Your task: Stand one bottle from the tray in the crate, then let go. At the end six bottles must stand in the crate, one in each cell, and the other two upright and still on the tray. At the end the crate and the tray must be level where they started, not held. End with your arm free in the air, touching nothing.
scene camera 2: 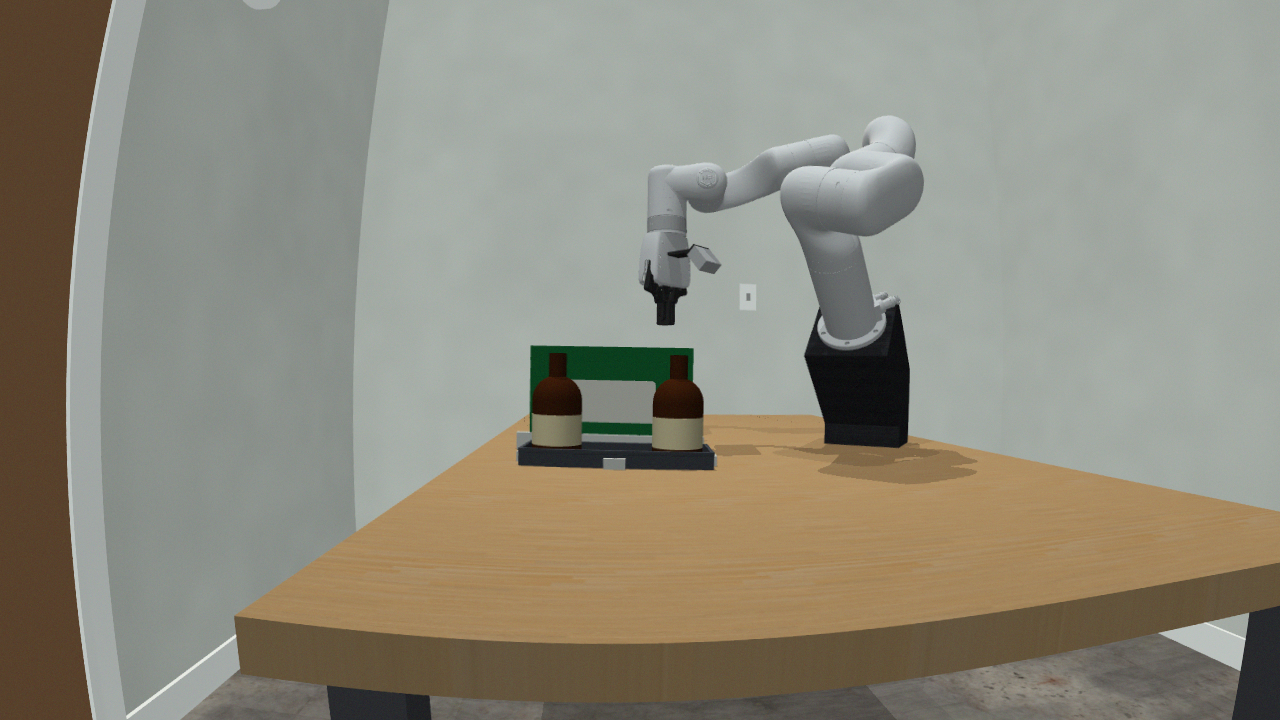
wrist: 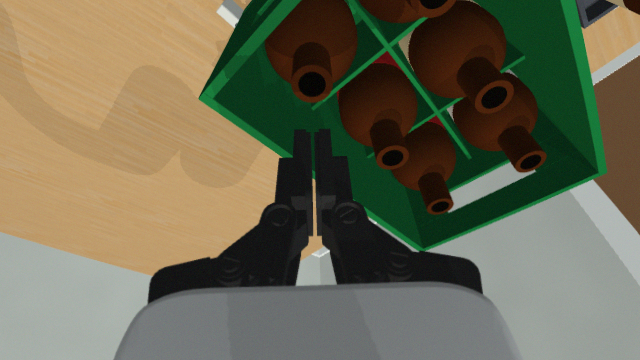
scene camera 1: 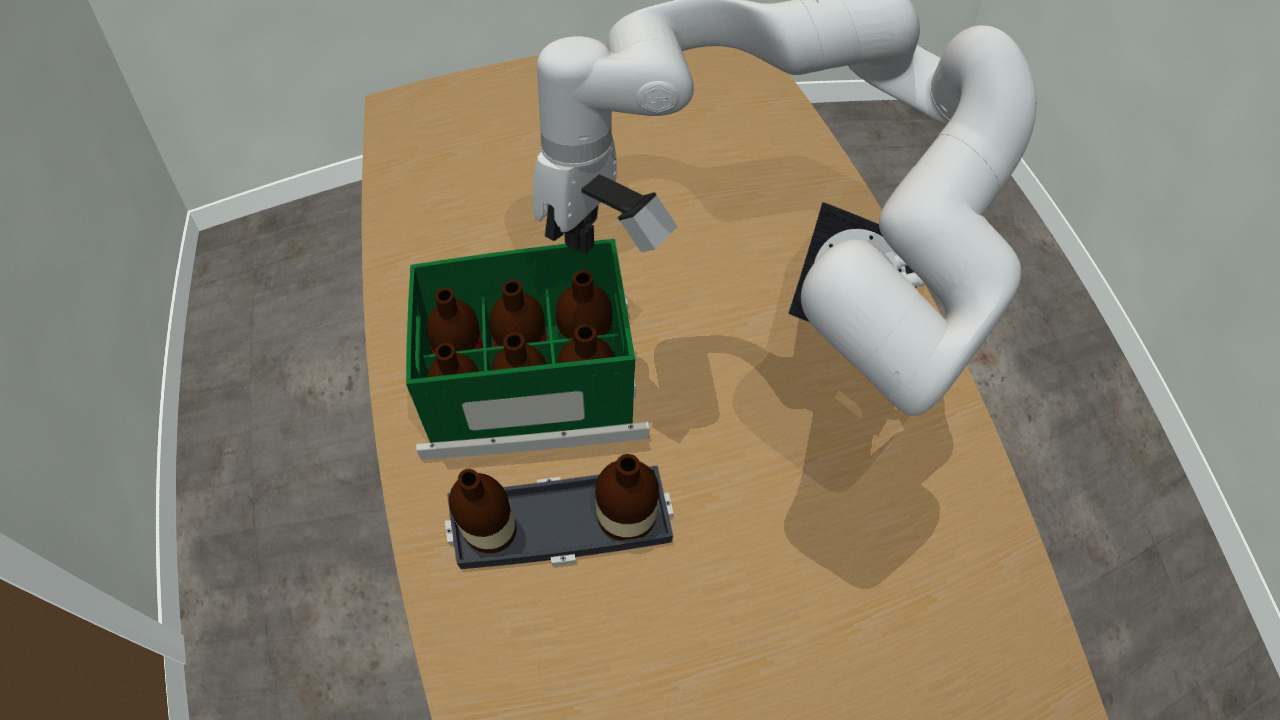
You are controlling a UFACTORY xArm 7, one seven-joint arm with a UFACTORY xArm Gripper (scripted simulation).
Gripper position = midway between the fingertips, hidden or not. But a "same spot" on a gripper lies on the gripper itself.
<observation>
My gripper shows in scene camera 2 [665, 325], in the wrist view and in scene camera 1. One and the same spot on my gripper: [wrist: 269, 254] is [scene camera 1: 595, 209].
</observation>
